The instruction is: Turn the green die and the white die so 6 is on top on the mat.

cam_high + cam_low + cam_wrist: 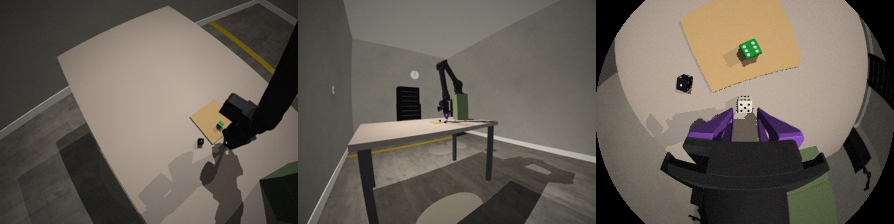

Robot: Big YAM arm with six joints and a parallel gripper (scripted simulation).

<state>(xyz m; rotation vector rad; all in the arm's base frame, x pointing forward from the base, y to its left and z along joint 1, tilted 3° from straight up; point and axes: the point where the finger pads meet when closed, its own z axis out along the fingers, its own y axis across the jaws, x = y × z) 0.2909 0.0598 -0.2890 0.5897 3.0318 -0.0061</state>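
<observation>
Right now my hand is 3 cm above the white die. Also, from my hand: black die 7 cm ahead, 7 cm to the left, 3 cm below; then tan mat 10 cm ahead, 3 cm to the right, 4 cm below; then green die 7 cm ahead, 4 cm to the right, 2 cm below.
</observation>
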